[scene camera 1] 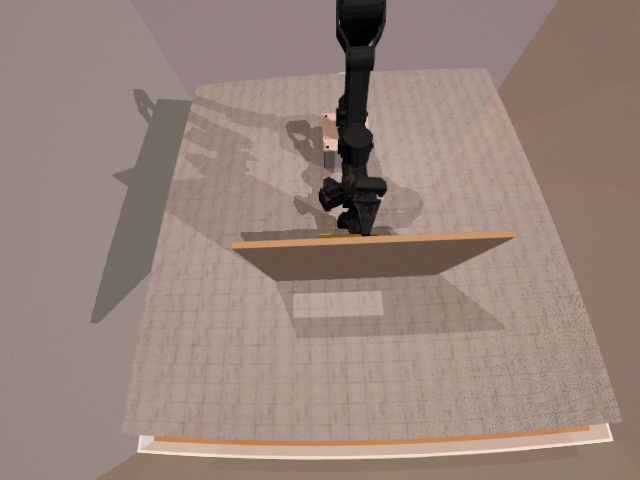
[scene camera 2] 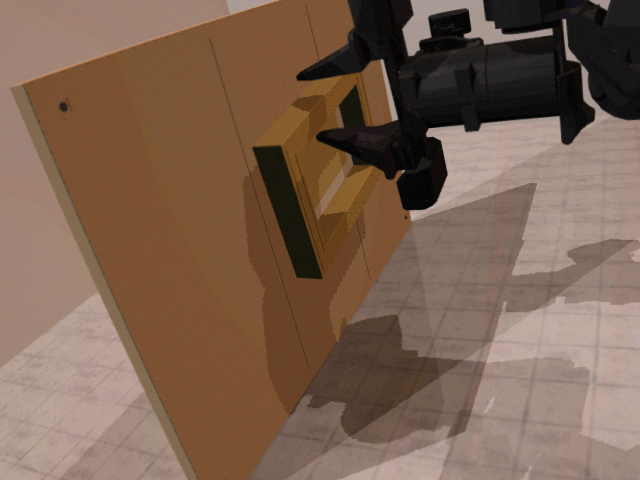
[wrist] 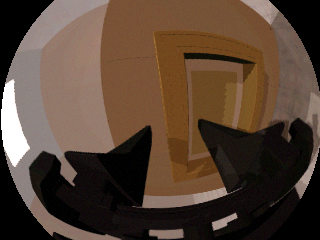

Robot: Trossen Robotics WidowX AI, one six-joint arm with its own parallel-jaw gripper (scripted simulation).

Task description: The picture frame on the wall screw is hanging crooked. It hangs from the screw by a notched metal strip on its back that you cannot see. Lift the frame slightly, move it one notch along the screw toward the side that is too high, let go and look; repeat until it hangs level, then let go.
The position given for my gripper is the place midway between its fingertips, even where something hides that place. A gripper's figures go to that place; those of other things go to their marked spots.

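My gripper point(wrist: 174, 126) is 10 cm from the lens, and there's a picture frame point(wrist: 203, 76) that's 10 cm from the lens too.
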